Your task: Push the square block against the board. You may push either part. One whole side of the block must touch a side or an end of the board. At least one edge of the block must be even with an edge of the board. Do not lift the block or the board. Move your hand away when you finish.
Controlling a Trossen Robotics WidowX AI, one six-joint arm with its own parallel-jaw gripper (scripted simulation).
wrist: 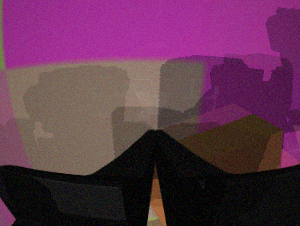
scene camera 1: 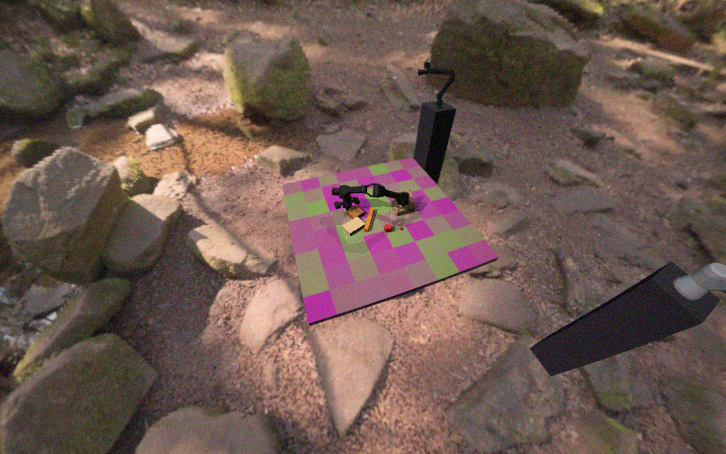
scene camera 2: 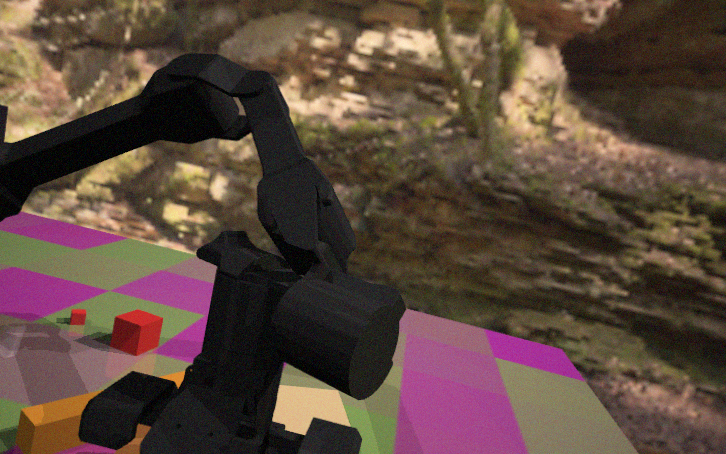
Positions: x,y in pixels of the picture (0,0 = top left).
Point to a tan rectangular block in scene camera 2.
At 296,407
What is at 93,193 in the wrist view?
My gripper.
